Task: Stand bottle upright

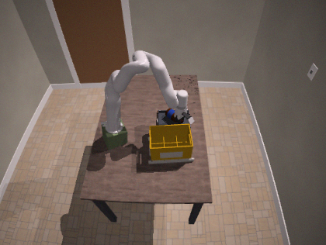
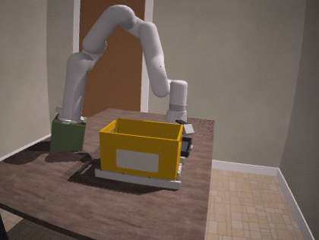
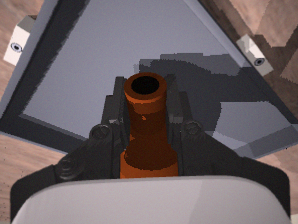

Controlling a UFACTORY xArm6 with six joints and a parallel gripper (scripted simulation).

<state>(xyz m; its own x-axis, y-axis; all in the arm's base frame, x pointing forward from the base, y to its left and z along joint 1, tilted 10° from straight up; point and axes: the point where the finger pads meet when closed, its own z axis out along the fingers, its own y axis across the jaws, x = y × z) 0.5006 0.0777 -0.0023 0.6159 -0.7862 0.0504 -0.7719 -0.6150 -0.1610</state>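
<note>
Now: the bottle 40 mm to the left of my hand and 40 mm behind it. Also, from my hand: yellow crate (230 mm to the right, 110 mm behind, 40 mm above); then tray (40 mm to the left, 40 mm behind, 30 mm below).
</note>
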